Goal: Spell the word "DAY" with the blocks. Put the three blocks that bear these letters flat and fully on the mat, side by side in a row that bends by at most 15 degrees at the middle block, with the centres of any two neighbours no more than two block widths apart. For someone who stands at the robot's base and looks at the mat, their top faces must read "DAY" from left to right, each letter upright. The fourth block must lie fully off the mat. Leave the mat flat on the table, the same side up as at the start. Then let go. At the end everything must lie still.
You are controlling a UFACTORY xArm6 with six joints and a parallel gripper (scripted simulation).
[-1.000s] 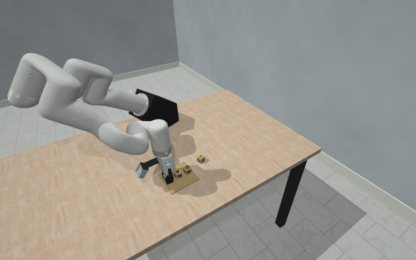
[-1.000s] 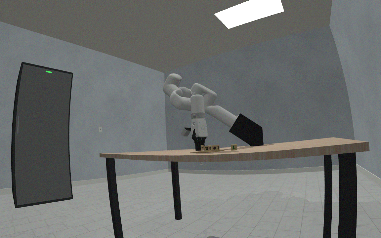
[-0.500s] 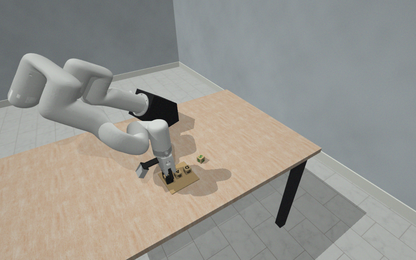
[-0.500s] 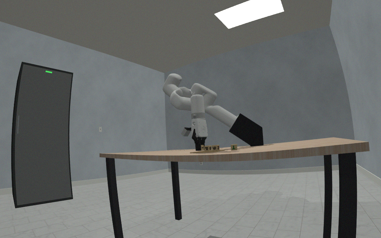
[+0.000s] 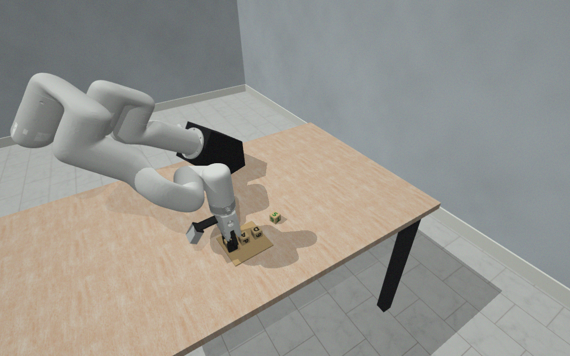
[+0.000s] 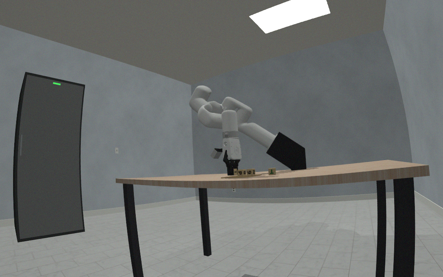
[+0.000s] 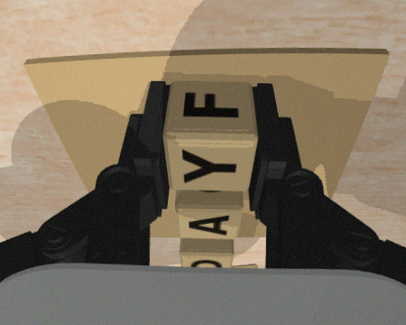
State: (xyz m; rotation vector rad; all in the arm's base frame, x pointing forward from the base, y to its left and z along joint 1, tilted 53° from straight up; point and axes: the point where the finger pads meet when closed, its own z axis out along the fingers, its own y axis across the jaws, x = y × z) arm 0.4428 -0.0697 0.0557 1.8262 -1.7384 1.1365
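My gripper is now 5 cm to the right of the mat and 3 cm above it. Also, from my hand: D block 1 cm ahead, 10 cm to the left, 1 cm below.
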